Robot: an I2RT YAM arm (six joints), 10 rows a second.
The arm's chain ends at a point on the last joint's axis. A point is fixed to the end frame.
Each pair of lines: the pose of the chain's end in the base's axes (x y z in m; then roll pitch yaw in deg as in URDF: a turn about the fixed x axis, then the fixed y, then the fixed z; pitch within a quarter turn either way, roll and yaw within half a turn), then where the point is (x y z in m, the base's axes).
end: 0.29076 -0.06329 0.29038 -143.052 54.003 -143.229
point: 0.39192 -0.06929 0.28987
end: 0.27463 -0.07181 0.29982 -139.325 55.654 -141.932
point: 0.37548 -0.08088 0.30401
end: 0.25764 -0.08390 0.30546 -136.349 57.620 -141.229
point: 0.35787 -0.09609 0.31415
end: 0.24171 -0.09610 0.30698 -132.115 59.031 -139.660
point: 0.34096 -0.11168 0.32023
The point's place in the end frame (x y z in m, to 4 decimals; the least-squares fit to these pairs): -0.0451 -0.0144 0.0896
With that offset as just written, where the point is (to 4 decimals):
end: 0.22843 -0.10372 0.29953 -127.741 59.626 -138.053
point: 0.3265 -0.1227 0.3165
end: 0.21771 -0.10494 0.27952 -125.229 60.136 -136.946
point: 0.3151 -0.1255 0.2988
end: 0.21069 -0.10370 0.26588 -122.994 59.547 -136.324
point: 0.3074 -0.1261 0.2862
